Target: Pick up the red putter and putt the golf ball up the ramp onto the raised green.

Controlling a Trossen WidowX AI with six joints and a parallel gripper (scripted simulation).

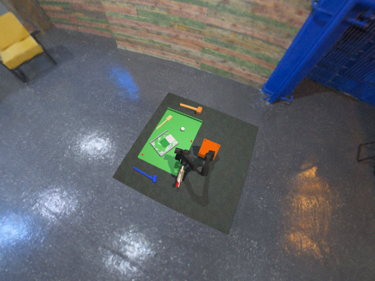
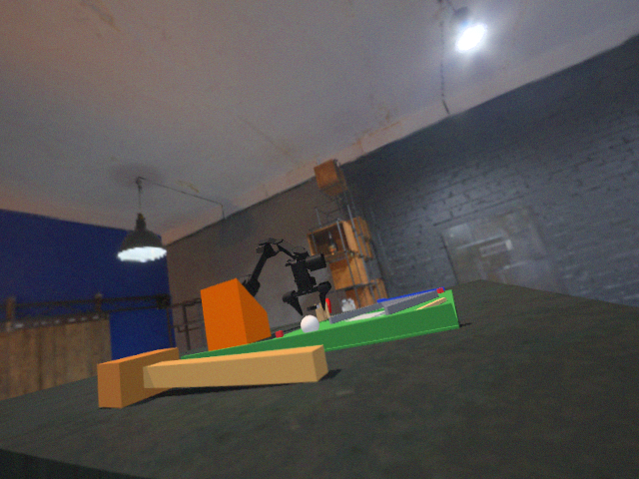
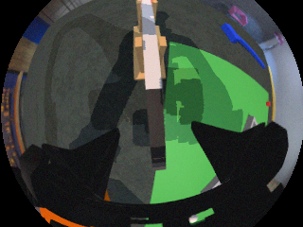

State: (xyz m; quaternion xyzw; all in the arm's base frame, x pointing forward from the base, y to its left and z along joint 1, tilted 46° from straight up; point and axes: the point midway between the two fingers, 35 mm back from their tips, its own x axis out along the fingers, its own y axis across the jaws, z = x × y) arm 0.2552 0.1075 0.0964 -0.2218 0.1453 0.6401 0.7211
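Right now my gripper tip is 10 mm past the red putter, 110 mm to the right of it and 20 mm below it. The rest, counted from my gripper tip: white golf ball 130 mm ahead, 400 mm to the right, 20 mm below; then blue putter 350 mm ahead, 220 mm to the left, 30 mm below.
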